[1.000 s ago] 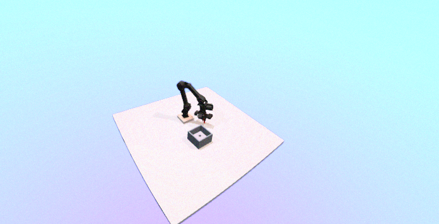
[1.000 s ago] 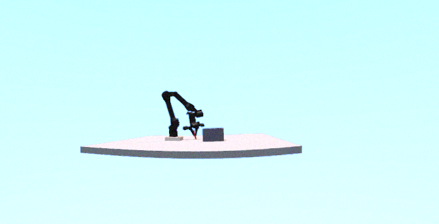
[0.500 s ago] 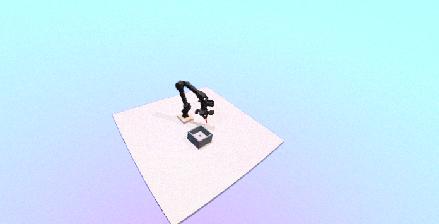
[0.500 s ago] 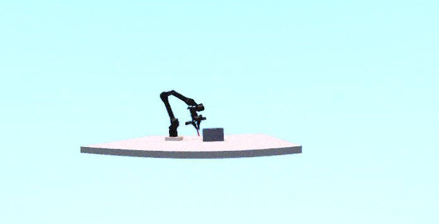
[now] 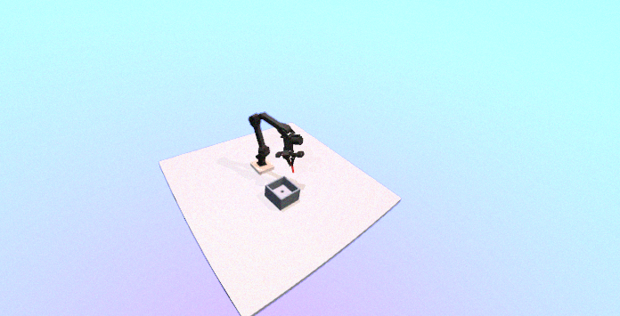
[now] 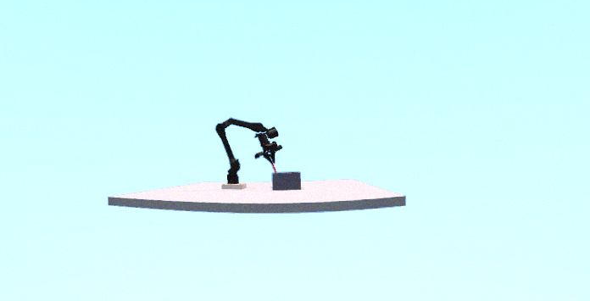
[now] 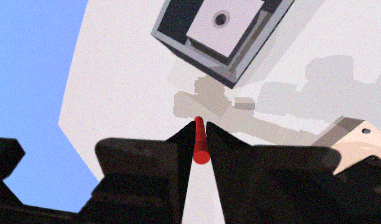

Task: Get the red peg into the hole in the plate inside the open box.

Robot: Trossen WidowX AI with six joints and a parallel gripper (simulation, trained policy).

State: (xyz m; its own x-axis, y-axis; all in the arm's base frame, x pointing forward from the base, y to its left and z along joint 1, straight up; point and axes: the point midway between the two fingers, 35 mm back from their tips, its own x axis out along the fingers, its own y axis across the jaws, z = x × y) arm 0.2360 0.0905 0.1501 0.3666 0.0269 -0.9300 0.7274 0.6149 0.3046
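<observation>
The plate is 100 mm ahead of my gripper tip, 120 mm to the right of it and 100 mm below it. The rest, counted from my gripper tip: red peg: 10 mm behind, 10 mm to the left, 10 mm below; then grey box: 100 mm ahead, 120 mm to the right, 120 mm below.
</observation>
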